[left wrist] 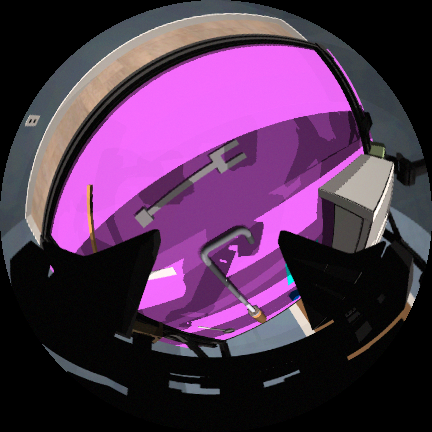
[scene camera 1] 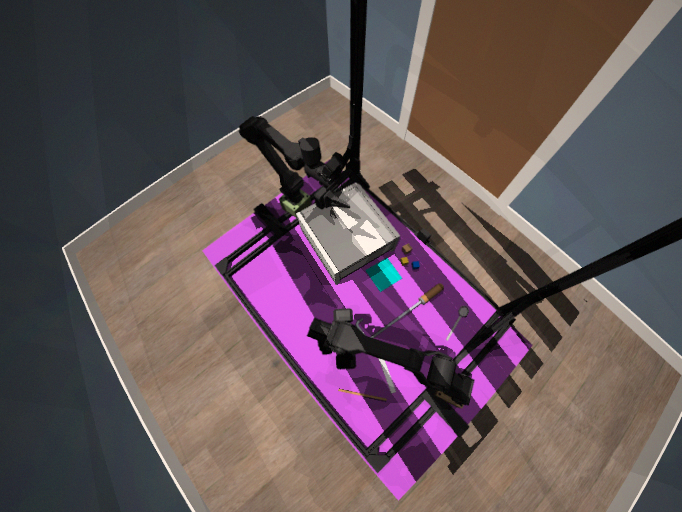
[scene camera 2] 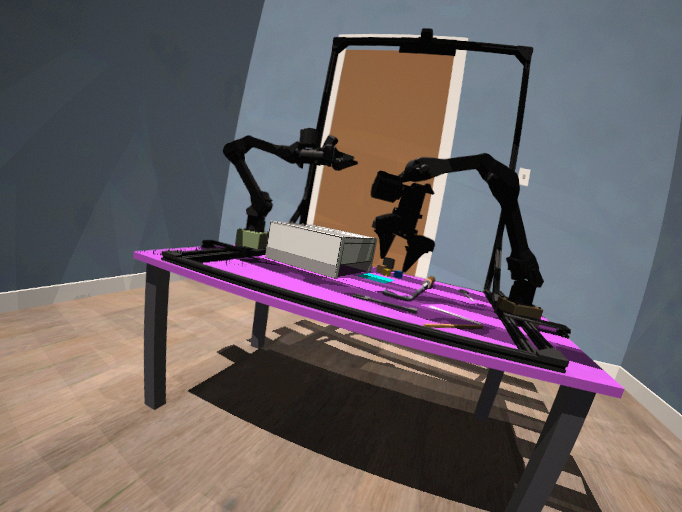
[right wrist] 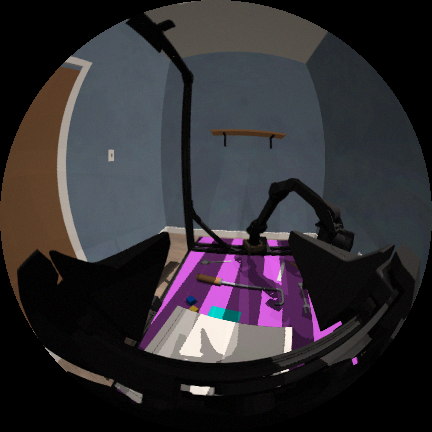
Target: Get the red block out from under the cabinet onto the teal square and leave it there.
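Pixels of known places: left gripper, fingertip midpoint: (left wrist: 220, 236) (scene camera 2: 392, 265); right gripper, fingertip midpoint: (scene camera 1: 359, 197) (scene camera 2: 356, 160) (right wrist: 231, 237); left arm's base at its link origin: (left wrist: 142, 336) (scene camera 2: 520, 302) (right wrist: 253, 241); right arm's base at its link origin: (scene camera 1: 294, 197) (scene camera 2: 254, 230).
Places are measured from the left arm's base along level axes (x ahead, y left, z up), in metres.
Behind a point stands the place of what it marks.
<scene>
The red block does not show in any view. The pale cabinet (scene camera 1: 344, 242) @(y -0.282, x 0.583, z 0.083 m) (scene camera 2: 305, 245) @(y -0.220, x 0.668, z 0.029 m) (left wrist: 357, 187) @(y -0.182, x 0.601, z 0.024 m) (right wrist: 260, 340) @(y -0.238, x 0.554, z 0.084 m) stands on the table, its open end facing the teal square (scene camera 1: 389, 271) @(y -0.308, x 0.387, z -0.051 m) (scene camera 2: 375, 277) @(y -0.292, x 0.403, z -0.051 m) (left wrist: 290, 276) @(y -0.279, x 0.357, z -0.051 m) (right wrist: 225, 313) @(y -0.265, x 0.377, z -0.051 m). A bent grey rod with an orange-brown handle (scene camera 1: 431, 293) @(y -0.288, x 0.201, z -0.019 m) (scene camera 2: 428, 282) @(y -0.242, x 0.219, z -0.027 m) (left wrist: 257, 314) @(y -0.259, x 0.222, z -0.021 m) (right wrist: 209, 280) @(y -0.292, x 0.216, z -0.027 m) lies beyond the square. My left gripper (scene camera 2: 394, 263) @(y 0.022, x 0.419, z 0.048 m) (left wrist: 220, 236) @(y 0.022, x 0.419, z 0.048 m) is open and empty, above the table near the rod; its fingertips are hidden in scene camera 1. My right gripper (scene camera 1: 341, 209) (scene camera 2: 355, 163) @(y -0.322, x 0.549, z 0.353 m) (right wrist: 231, 237) @(y -0.322, x 0.549, z 0.353 m) is open and empty, high above the cabinet.
A yellow block (scene camera 1: 404, 261) @(y -0.366, x 0.350, z -0.026 m), a blue block (scene camera 1: 415, 265) @(y -0.371, x 0.302, z -0.026 m) and a brown block (scene camera 1: 406, 248) @(y -0.422, x 0.365, z -0.021 m) sit beside the square. A spoon (scene camera 1: 463, 311) @(y -0.290, x 0.054, z -0.050 m), a wrench (left wrist: 185, 187) @(y 0.052, x 0.421, z -0.046 m), a white strip (scene camera 1: 387, 376) @(y 0.067, x 0.222, z -0.050 m) and a pencil (scene camera 1: 360, 394) @(y 0.167, x 0.281, z -0.044 m) lie on the table. Black frame rails run along its edges.
</scene>
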